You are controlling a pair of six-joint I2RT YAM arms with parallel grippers.
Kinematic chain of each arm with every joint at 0, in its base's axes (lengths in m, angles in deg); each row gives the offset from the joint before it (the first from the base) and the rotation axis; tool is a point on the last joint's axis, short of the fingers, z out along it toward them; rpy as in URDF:
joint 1: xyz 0 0 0.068 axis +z
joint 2: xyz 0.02 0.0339 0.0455 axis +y
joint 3: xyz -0.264 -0.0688 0 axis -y
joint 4: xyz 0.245 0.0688 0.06 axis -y
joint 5: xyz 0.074 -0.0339 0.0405 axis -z
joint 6: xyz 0.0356 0 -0.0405 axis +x
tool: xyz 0 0 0 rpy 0 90 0
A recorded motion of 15 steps. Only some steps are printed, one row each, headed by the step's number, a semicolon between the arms.
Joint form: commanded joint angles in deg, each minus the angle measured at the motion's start. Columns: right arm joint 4, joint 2, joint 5, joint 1, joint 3, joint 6; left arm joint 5, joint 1, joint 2, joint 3, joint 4, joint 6.
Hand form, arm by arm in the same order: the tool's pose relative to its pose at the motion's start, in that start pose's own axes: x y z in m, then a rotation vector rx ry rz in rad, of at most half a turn. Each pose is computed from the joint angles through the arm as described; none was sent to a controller.
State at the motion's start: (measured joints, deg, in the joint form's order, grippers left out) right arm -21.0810 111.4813 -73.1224 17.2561 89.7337 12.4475; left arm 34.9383 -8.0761 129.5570 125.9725 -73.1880 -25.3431
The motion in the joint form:
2: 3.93 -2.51 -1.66 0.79 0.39 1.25; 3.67 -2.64 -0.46 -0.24 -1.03 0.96
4: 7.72 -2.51 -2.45 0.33 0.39 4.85; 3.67 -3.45 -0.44 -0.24 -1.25 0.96
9: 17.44 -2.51 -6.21 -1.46 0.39 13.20; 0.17 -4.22 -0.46 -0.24 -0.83 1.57
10: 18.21 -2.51 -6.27 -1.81 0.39 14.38; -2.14 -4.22 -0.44 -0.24 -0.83 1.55
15: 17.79 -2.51 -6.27 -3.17 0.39 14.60; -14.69 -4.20 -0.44 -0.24 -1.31 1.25
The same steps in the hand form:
2: -0.0105 0.0239 0.0000 -0.0441 -0.0149 -0.0952; 0.0128 -0.0174 0.0095 0.0513 0.0659 0.0443
4: -0.0159 0.0252 -0.0034 -0.0575 -0.0329 -0.0948; 0.0160 -0.0217 0.0132 0.0492 0.0777 0.0528
9: -0.0287 0.0293 -0.0173 -0.1125 -0.0644 -0.1115; 0.0172 -0.0245 0.0165 -0.0031 0.0535 0.0801
10: -0.0299 0.0290 -0.0200 -0.1110 -0.0703 -0.1033; 0.0164 -0.0232 0.0167 -0.0394 0.0360 0.0805
15: -0.0304 0.0256 -0.0296 -0.0960 -0.0869 -0.0891; 0.0134 -0.0159 0.0155 -0.2393 -0.0547 0.0763

